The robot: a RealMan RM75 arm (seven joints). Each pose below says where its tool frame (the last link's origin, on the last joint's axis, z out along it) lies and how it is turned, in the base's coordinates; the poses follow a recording.
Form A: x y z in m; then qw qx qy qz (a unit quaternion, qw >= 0).
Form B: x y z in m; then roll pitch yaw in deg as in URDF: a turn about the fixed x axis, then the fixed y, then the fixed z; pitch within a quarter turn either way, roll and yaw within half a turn. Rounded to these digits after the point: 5 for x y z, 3 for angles.
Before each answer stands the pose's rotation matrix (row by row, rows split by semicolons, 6 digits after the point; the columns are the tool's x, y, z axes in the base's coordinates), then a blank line. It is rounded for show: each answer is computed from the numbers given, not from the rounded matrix.
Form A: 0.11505 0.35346 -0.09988 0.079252 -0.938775 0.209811 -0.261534
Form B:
0.775159 -0.352476 0.524299; -0.435385 -0.899397 0.039054; 0.457787 -0.258545 -0.850638

0.11505 0.35346 -0.09988 -163.094 -27.244 -29.322
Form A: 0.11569 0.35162 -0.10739 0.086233 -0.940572 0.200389 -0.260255
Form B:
0.784223 -0.332075 0.524137; -0.421846 -0.904816 0.057912; 0.455017 -0.266521 -0.849662

0.11569 0.35162 -0.10739 -162.584 -27.066 -28.276
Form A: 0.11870 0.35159 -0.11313 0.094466 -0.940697 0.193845 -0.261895
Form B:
0.787670 -0.315219 0.529351; -0.414179 -0.907001 0.076194; 0.456104 -0.279262 -0.844974

0.11870 0.35159 -0.11313 -161.711 -27.136 -27.737
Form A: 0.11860 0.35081 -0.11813 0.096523 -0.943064 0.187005 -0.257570
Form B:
0.797374 -0.302993 0.521911; -0.402438 -0.911425 0.085721; 0.449710 -0.278389 -0.848682

0.11860 0.35081 -0.11813 -161.839 -26.725 -26.780
